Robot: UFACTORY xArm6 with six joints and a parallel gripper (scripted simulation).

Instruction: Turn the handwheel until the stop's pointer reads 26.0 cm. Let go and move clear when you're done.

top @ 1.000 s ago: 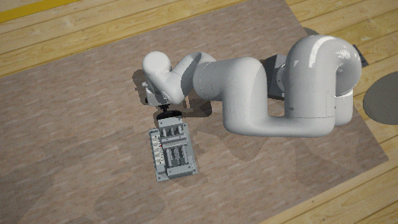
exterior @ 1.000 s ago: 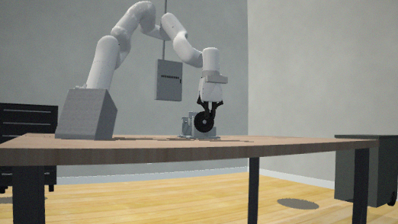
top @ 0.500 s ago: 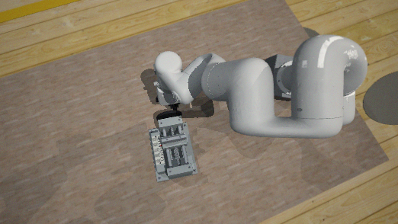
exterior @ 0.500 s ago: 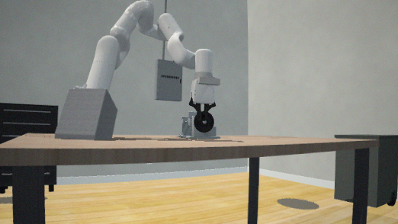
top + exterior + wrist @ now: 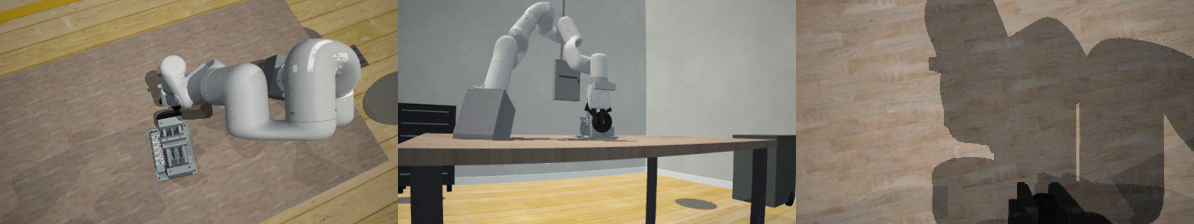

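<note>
The stop carriage is 40 mm ahead of my hand, 140 mm to the left of it and 10 mm above it. The rest, counted from my hand: handwheel: 10 mm ahead, 20 mm to the left.
</note>
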